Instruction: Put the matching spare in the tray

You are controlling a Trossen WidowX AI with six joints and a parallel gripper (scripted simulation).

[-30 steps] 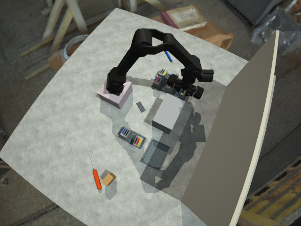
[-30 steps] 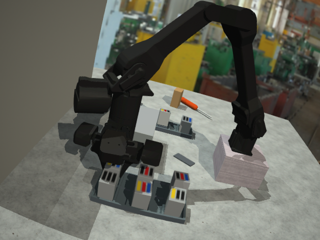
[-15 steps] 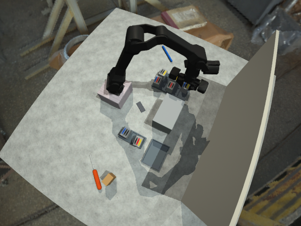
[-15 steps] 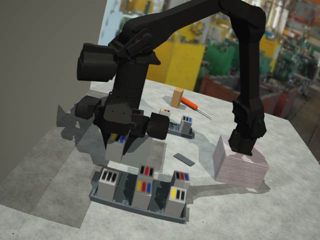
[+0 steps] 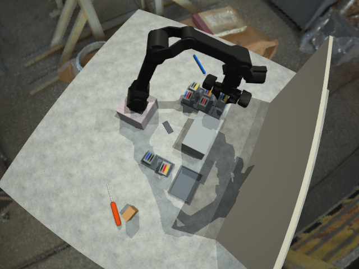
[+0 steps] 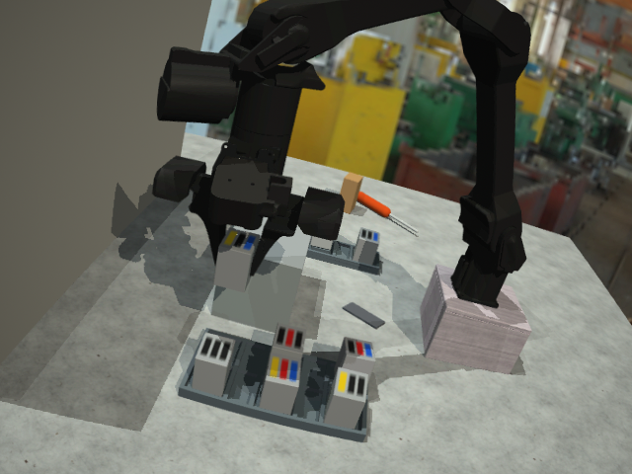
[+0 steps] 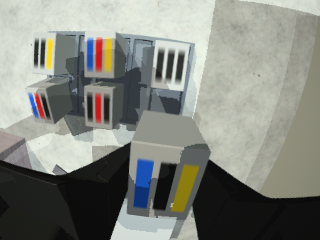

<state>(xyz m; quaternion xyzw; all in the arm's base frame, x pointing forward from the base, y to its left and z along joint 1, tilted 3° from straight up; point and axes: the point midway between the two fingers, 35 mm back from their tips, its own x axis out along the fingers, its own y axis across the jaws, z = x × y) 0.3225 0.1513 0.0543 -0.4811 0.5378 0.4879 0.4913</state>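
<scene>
My gripper tip is now 360 mm to the left of the grey tray and 110 mm above it. Round my gripper tip: mounted unit (30 mm behind, 150 mm to the right, 70 mm below); then tall panel (220 mm ahead, 170 mm to the right, 110 mm above); then spare (20 mm above).
</scene>
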